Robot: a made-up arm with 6 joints. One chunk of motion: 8 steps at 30 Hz.
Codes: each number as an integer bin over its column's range. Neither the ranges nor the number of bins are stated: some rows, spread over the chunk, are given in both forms.
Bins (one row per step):
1: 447 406 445 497 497 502
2: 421 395 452 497 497 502
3: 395 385 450 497 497 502
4: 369 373 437 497 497 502
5: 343 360 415 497 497 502
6: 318 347 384 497 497 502
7: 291 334 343 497 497 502
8: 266 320 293 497 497 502
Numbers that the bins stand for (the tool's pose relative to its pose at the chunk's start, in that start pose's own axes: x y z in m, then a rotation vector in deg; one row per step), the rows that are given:
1: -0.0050 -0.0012 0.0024 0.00 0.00 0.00
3: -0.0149 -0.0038 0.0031 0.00 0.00 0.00
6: -0.0295 -0.0083 -0.0062 0.00 0.00 0.00
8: -0.0394 -0.0116 -0.0189 0.00 0.00 0.00
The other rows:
2: -0.0099 -0.0026 0.0033 0.00 0.00 0.00
4: -0.0198 -0.0052 0.0012 0.00 0.00 0.00
5: -0.0248 -0.0068 -0.0018 0.00 0.00 0.00
7: -0.0347 -0.0099 -0.0119 0.00 0.00 0.00

